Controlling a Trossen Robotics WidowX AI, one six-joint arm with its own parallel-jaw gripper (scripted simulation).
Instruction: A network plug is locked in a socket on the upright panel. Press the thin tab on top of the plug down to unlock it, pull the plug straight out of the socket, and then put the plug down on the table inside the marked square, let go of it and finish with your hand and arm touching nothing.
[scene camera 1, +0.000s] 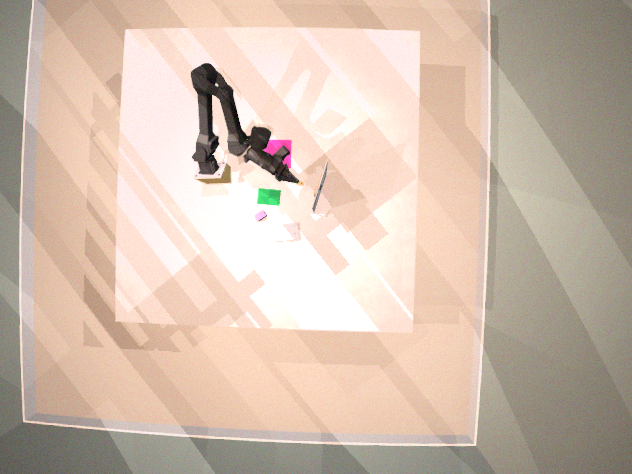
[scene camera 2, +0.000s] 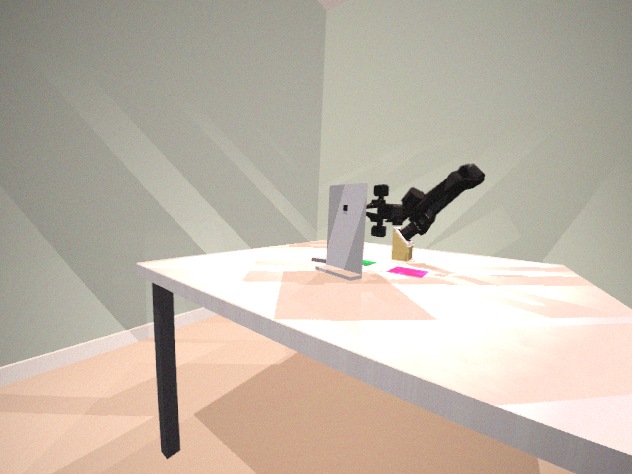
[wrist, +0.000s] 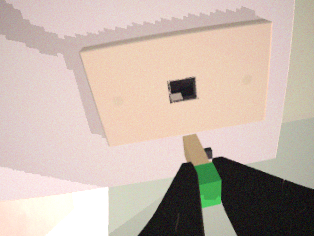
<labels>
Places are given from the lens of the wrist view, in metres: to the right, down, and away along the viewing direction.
my gripper (wrist: 202, 170): 0.02, 0.02, 0.10
network plug (wrist: 210, 181): 0.02, 0.02, 0.08
upright panel (wrist: 100, 100): -0.04, -0.01, 0.15
The marked spots on the network plug and the upright panel are 0.09 m apart.
</labels>
